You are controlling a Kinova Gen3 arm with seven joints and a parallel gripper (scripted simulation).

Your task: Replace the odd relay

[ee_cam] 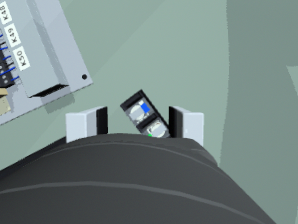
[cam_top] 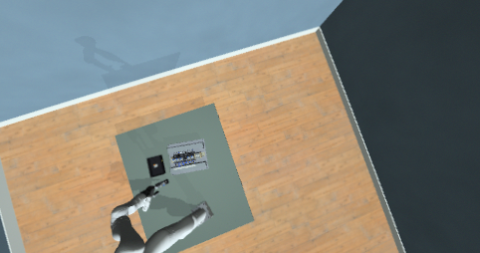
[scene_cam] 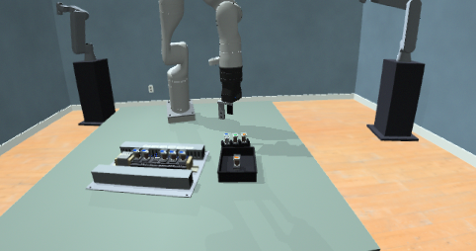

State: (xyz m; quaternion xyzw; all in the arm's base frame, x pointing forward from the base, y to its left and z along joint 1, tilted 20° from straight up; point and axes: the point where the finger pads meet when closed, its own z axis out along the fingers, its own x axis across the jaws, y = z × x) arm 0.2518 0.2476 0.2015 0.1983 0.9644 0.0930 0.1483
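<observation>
Now: the small black stand 13 cm below my hand, 3 cm to the left of it and 1 cm behind it. From my hand the other things lie so: black tray: 15 cm ahead, 12 cm below, 5 cm to the left.
</observation>
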